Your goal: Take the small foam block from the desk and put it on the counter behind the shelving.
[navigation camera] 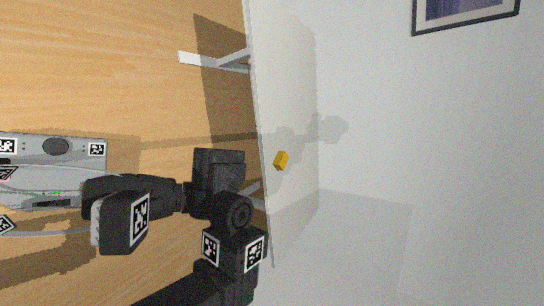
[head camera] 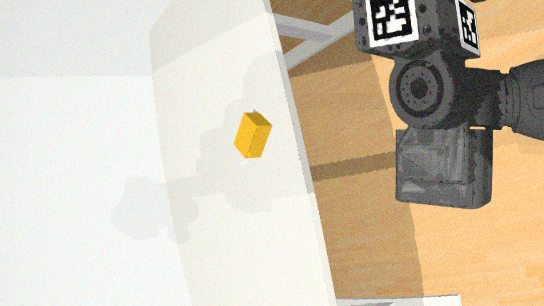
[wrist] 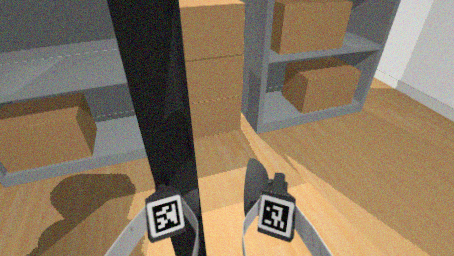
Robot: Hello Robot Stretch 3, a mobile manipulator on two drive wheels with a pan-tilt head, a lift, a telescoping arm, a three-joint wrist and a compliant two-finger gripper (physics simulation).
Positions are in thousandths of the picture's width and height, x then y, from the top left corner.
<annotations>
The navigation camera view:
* white desk: 519,165
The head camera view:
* yellow foam block: 468,423
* white desk: 446,734
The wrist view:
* my gripper: 490,697
</annotations>
